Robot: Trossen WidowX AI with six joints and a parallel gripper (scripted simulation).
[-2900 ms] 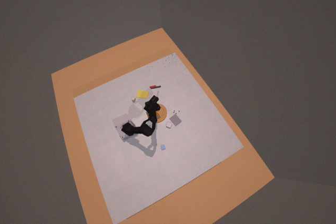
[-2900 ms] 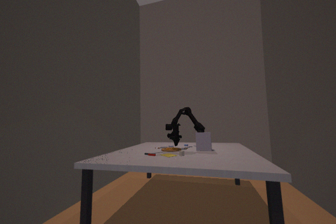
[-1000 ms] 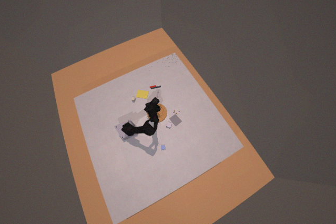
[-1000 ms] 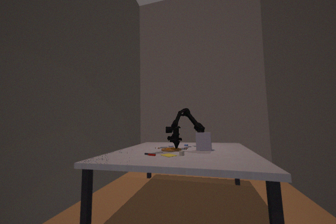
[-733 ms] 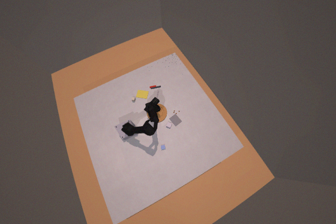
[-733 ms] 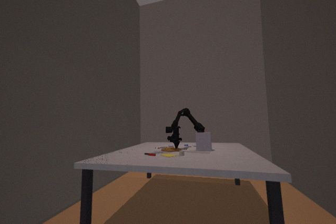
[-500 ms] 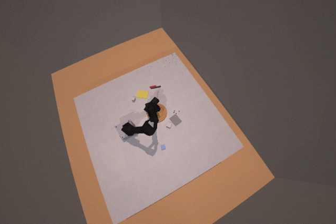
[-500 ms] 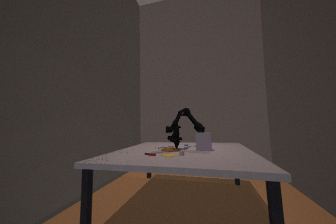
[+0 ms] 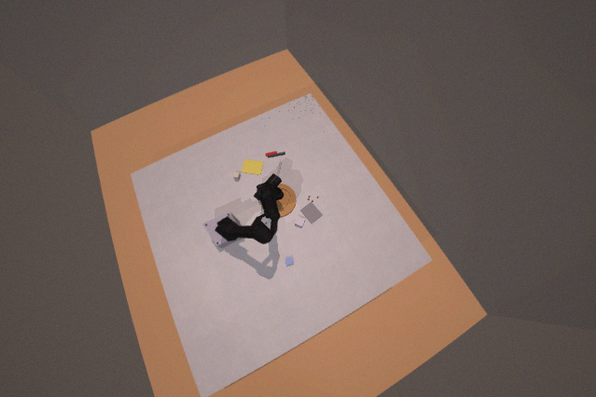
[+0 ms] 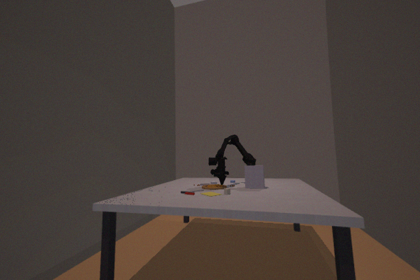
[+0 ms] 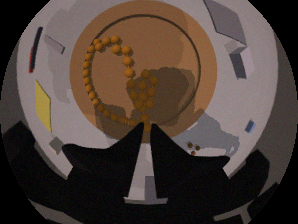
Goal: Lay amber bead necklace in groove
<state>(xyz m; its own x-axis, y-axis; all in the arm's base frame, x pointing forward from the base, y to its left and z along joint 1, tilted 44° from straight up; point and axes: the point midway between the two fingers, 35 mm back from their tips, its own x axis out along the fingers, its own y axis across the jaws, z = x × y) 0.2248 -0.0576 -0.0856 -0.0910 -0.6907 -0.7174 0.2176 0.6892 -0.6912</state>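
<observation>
The round bead board is 60 mm ahead of my gripper tip and 10 mm below it. Also, from my gripper tip: cream cube 260 mm to the left, 70 mm behind; thin grey bar 180 mm to the left, 160 mm ahead, 20 mm below; grey square plate 180 mm ahead, 160 mm to the right, 20 mm below.
</observation>
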